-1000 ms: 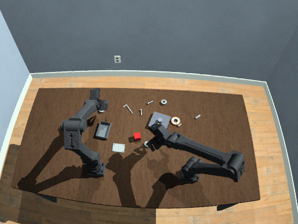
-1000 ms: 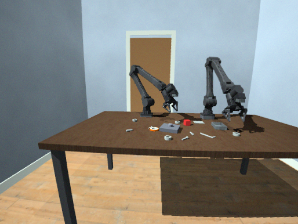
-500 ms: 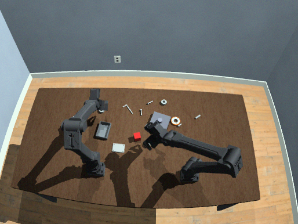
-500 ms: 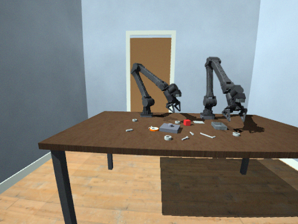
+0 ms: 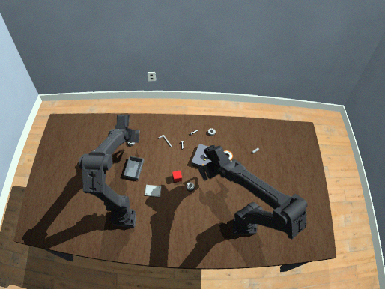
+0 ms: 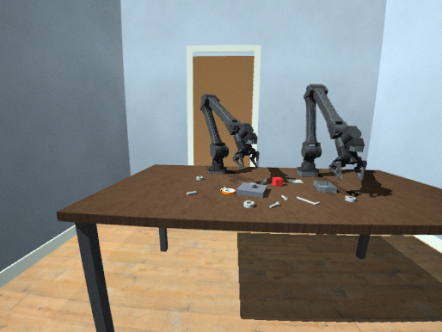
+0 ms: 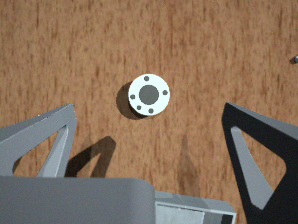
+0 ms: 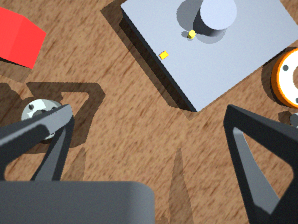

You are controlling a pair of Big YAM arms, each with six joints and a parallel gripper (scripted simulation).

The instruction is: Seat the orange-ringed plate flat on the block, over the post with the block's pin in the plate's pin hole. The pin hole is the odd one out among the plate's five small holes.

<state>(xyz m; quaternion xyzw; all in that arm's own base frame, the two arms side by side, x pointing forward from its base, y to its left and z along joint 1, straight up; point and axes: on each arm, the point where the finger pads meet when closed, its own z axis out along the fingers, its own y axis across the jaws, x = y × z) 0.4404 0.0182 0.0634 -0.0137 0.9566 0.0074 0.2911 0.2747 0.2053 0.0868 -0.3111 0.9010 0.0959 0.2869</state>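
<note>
Right now the grey block is 80 mm below my right hand, 80 mm ahead of it and 20 mm to the left of it. Round my right hand: red cube 150 mm to the left, 80 mm below, 20 mm behind; grey tray 390 mm to the left, 90 mm below, 10 mm ahead.
</note>
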